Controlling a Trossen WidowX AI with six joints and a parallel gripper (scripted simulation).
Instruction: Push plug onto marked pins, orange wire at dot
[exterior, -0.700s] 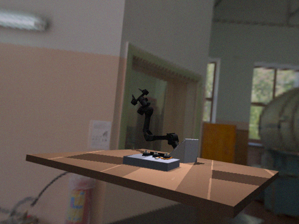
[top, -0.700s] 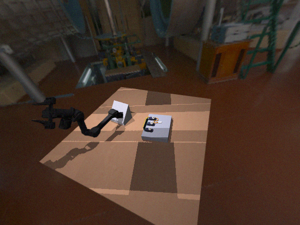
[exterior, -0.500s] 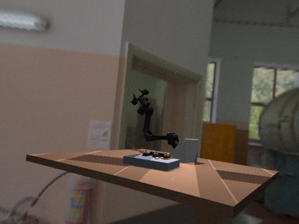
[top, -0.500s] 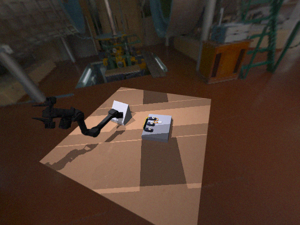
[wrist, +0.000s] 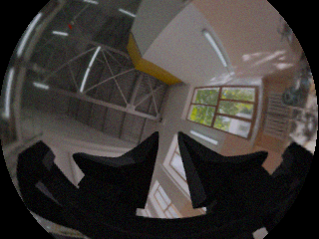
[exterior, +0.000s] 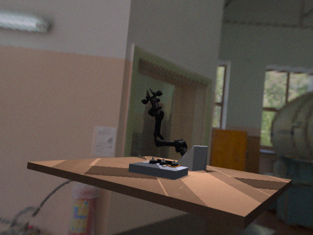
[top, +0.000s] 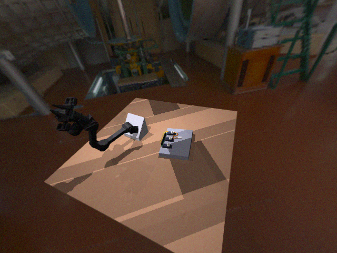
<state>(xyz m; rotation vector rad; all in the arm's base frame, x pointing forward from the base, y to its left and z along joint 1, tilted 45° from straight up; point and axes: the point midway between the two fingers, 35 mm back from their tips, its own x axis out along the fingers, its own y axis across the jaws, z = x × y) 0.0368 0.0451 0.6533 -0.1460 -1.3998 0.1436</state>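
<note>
The grey printed holder lies 51 cm ahead of my gripper tip, 42 cm to the left of it and 60 cm below it. From my gripper tip the other things lie so: yellow band 35 cm ahead, 47 cm to the left, 55 cm below.
</note>
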